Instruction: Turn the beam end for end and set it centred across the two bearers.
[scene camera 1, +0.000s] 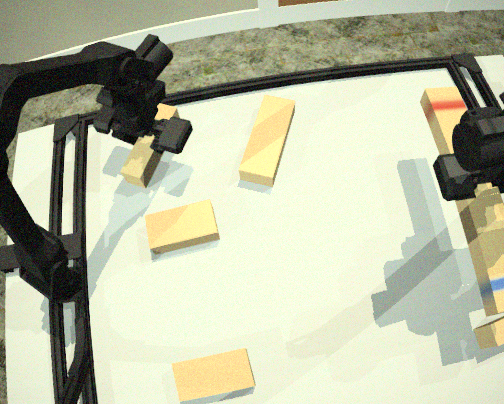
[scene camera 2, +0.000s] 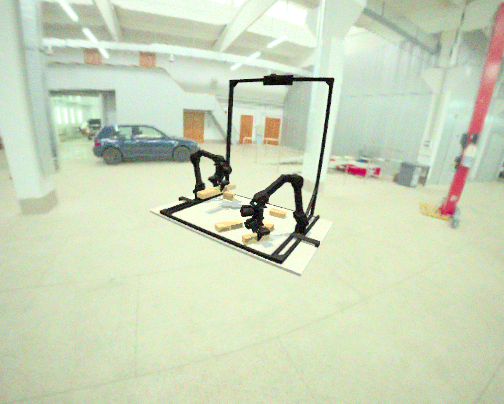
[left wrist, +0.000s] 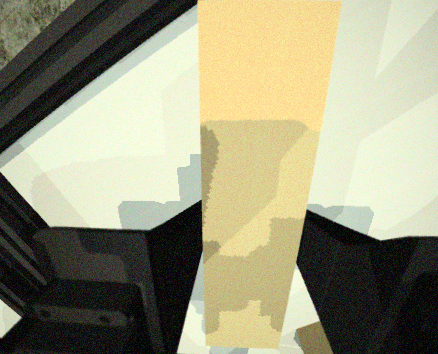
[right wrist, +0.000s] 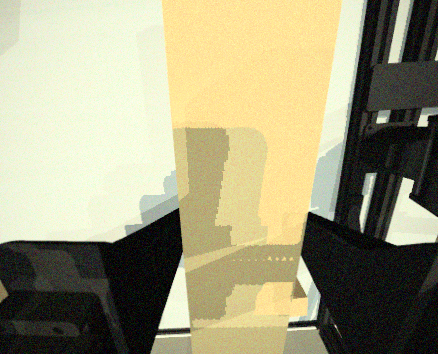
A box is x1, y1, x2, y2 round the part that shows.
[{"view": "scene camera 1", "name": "left gripper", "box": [93, 80, 192, 153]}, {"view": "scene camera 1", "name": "right gripper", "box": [432, 107, 503, 200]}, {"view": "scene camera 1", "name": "wooden beam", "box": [420, 87, 503, 316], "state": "held by the right gripper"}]
